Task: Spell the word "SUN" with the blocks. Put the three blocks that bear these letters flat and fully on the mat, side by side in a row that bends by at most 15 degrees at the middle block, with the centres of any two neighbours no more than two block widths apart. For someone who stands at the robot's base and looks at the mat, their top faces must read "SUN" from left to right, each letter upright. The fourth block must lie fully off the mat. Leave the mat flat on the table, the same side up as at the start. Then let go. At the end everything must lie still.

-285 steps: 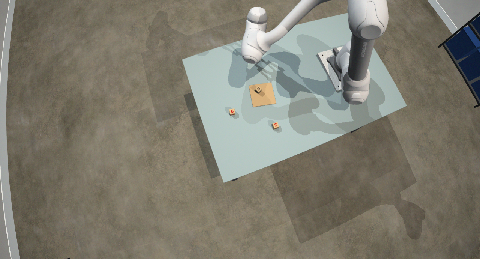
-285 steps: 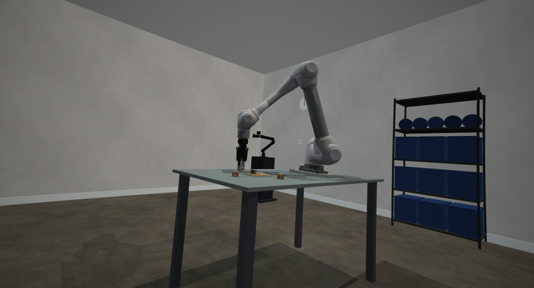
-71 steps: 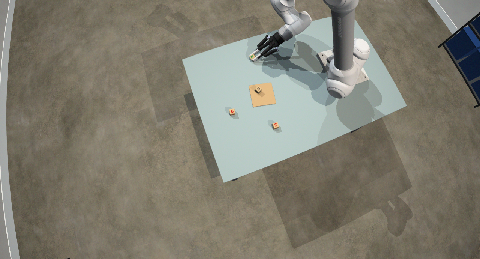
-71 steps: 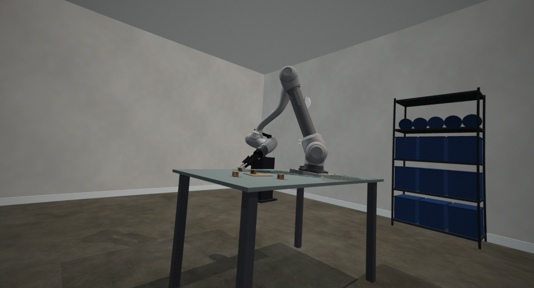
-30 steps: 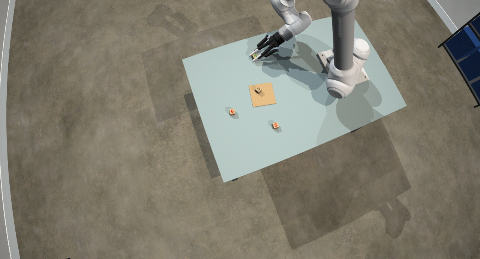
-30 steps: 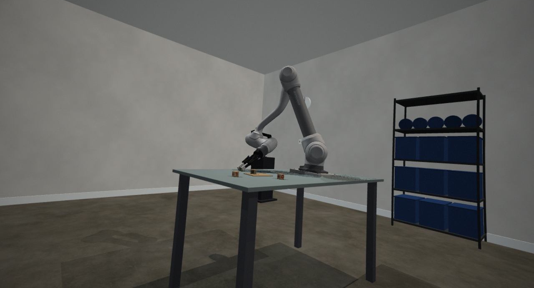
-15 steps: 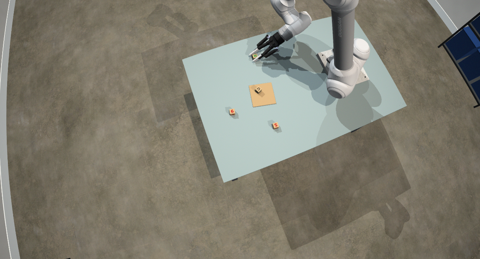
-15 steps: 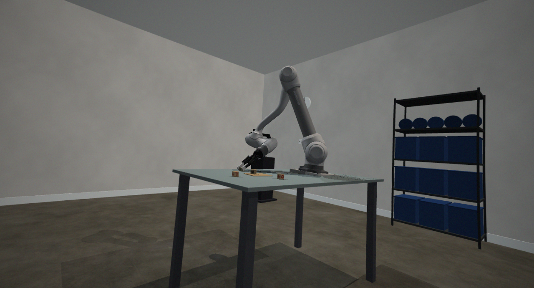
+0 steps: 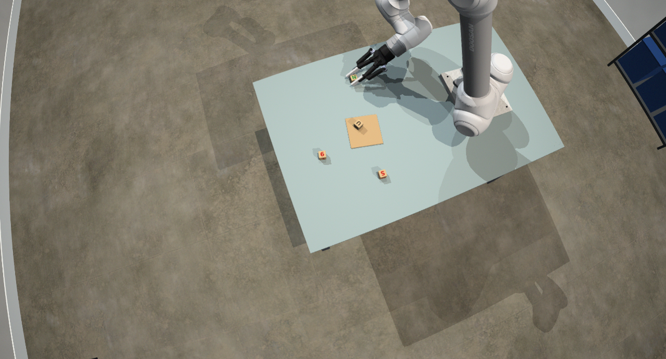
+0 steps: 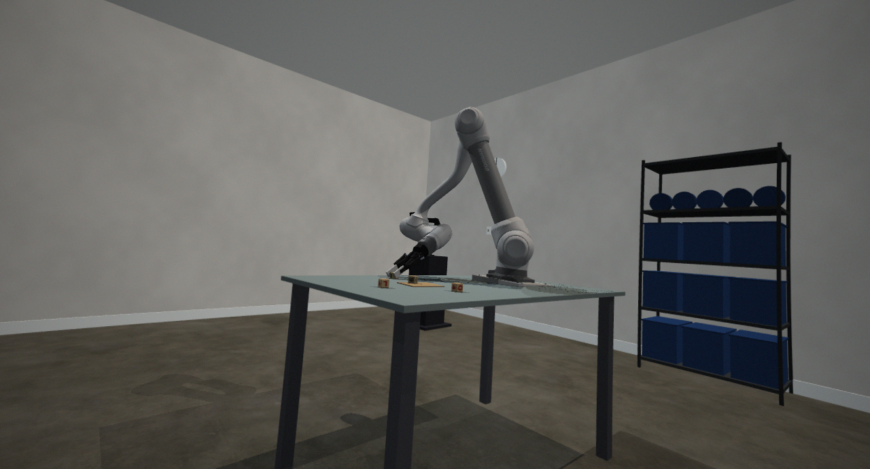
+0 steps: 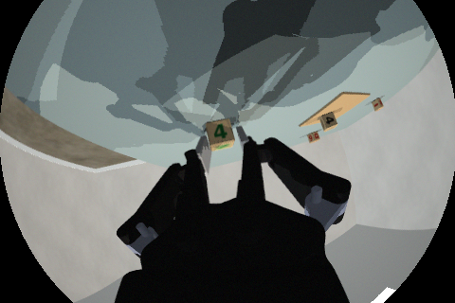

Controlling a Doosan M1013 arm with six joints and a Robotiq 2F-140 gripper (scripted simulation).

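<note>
Right now my hand is 1 cm short of the N block and 2 cm above it. The rest, counted from my hand: S block 11 cm ahead, 45 cm to the left, 2 cm below; then mat 8 cm ahead, 25 cm to the left, 3 cm below; then 6 block 29 cm ahead, 27 cm to the left, 2 cm below.
</note>
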